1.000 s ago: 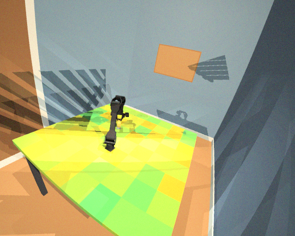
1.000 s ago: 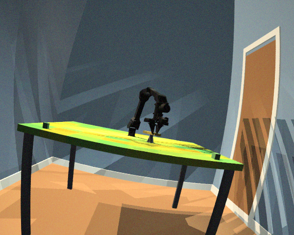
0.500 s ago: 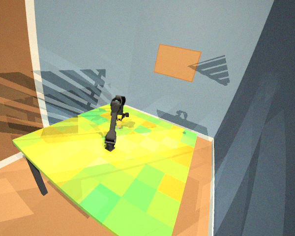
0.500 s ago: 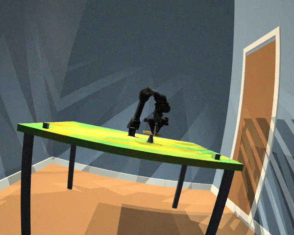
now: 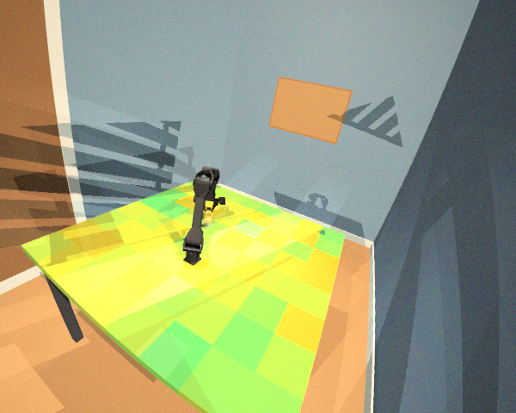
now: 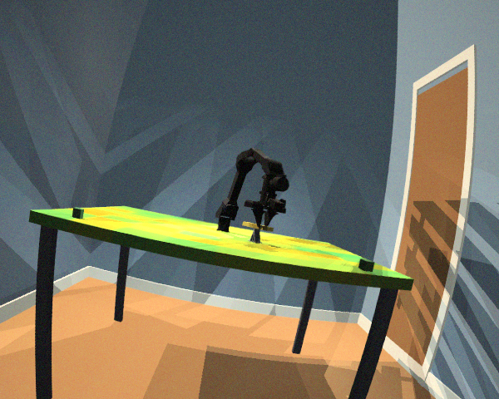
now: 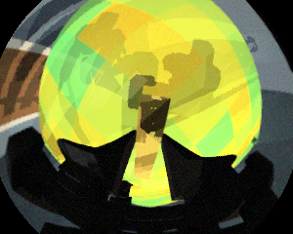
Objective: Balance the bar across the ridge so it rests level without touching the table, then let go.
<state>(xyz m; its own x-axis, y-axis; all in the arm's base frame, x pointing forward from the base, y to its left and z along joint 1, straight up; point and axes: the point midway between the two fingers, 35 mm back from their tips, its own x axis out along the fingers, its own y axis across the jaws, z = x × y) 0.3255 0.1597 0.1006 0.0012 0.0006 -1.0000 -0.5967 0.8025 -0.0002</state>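
My gripper tip is now 2 cm to the left of the bar and 2 cm past it.
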